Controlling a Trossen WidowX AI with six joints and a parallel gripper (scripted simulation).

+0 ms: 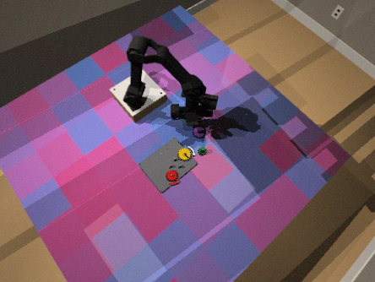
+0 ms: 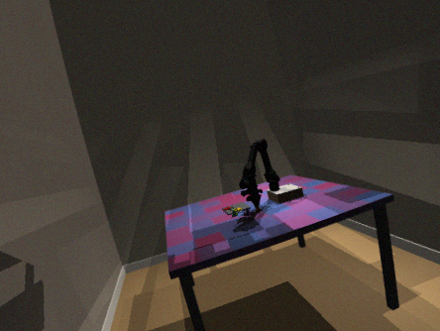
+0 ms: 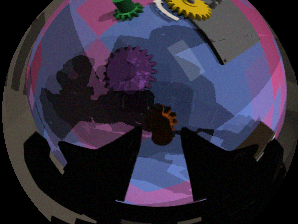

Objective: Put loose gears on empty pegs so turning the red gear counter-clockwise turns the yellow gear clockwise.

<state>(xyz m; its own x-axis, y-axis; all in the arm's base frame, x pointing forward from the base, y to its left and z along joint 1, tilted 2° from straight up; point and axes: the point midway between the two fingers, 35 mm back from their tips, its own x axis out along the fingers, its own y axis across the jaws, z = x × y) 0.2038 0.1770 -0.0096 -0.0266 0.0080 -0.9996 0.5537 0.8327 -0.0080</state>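
The grey board lies 21 cm to the right of my gripper tip, 11 cm ahead of it and 2 cm below it. Round my gripper tip: purple gear (7 cm ahead, 1 cm below); green gear (16 cm ahead, 5 cm to the right, 1 cm below); orange gear (1 cm below).
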